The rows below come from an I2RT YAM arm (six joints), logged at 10 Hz.
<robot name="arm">
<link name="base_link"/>
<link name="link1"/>
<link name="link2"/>
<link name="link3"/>
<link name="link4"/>
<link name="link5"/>
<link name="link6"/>
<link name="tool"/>
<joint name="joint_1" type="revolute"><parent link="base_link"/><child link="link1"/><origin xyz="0 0 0.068"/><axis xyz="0 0 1"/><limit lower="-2.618" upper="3.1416"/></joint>
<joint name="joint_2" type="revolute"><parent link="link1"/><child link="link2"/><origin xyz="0.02 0.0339 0.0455"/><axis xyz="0 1 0"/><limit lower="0" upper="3.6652"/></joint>
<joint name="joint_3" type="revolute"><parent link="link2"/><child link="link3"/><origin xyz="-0.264 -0.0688 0"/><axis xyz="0 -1 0"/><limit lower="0" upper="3.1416"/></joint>
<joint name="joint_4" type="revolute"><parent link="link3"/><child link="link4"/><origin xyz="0.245 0.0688 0.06"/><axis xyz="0 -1 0"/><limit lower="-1.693" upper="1.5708"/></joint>
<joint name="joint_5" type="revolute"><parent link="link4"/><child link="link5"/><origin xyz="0.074 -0.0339 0.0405"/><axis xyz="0 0 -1"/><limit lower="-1.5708" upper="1.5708"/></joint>
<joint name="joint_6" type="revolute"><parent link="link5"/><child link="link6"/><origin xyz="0.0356 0 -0.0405"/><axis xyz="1 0 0"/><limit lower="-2.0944" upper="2.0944"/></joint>
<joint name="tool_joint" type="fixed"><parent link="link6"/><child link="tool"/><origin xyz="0 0 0" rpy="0 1.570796 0"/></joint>
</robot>
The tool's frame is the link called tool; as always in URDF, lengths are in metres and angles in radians.
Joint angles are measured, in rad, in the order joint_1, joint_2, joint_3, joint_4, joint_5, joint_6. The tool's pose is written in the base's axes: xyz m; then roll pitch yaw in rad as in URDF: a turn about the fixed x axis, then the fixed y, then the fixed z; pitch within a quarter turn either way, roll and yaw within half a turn. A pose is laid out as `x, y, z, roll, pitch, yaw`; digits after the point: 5 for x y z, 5 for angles.
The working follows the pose.
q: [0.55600, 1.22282, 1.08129, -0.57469, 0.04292, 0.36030]
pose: 0.22473, 0.13785, 0.31458, 2.79141, 0.79776, -3.11428
Where each joint sits with the arm in this pose, in the base's axes (m; each line is computed from the numbers above, not from the rounded line before):
joint_1: 0.0000 0.0000 0.0680
joint_2: -0.0009 0.0393 0.1135
joint_3: -0.0411 -0.0666 0.3617
joint_4: 0.1358 0.1243 0.3865
joint_5: 0.2237 0.1390 0.3685
joint_6: 0.2247 0.1378 0.3146
the tool: 0.2247 0.1378 0.3146

